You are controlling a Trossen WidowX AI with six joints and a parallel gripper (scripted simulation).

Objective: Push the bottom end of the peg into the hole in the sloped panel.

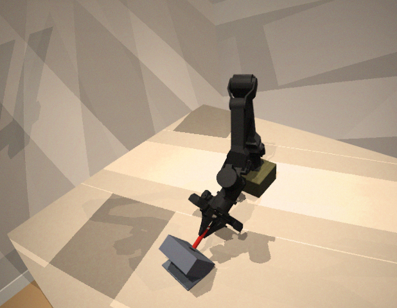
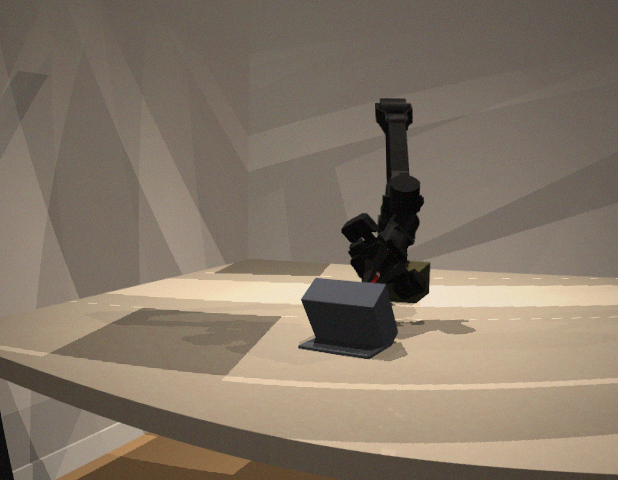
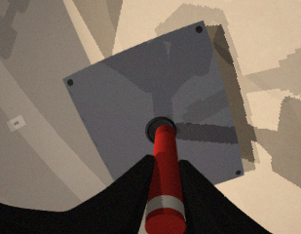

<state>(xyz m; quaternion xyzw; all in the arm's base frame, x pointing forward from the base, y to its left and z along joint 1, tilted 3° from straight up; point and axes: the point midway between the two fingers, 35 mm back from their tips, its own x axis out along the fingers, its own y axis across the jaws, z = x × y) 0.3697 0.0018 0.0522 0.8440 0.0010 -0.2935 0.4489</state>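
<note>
The red peg is 10 mm behind my gripper tip and 10 mm above it. Also, from my gripper tip: flat foot plate 90 mm below, 80 mm ahead, 30 mm to the right; then sloped panel 60 mm ahead, 40 mm below, 20 mm to the right.
</note>
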